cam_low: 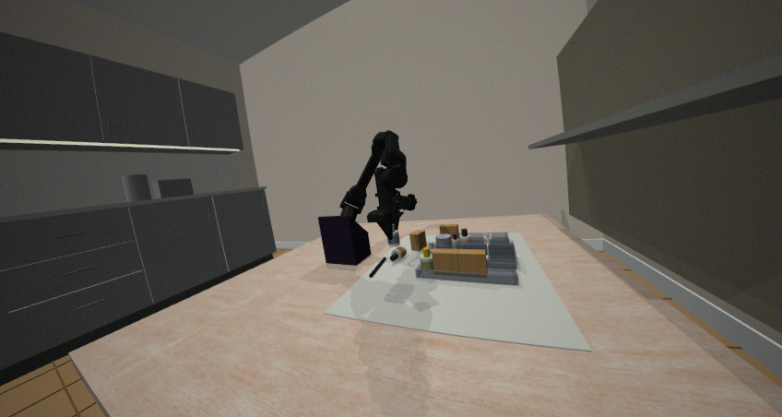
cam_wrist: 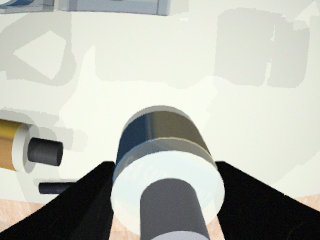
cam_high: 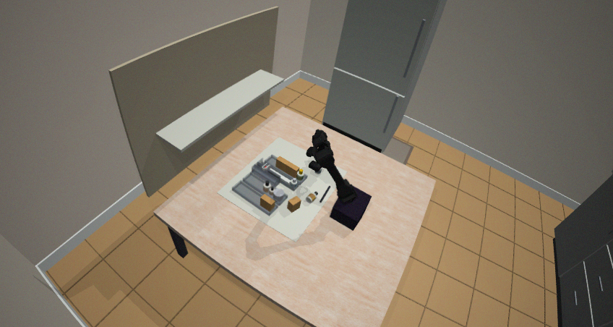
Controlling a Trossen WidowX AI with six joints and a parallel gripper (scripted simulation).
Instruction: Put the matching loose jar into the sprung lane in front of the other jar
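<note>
My gripper tip is 13 cm short of the pale mat, 12 cm to the right of it and 13 cm above it. Round my gripper tip: wall shelf: 58 cm ahead, 20 cm to the left, 24 cm above; black stick: 10 cm behind, 2 cm to the left, 12 cm below.
</note>
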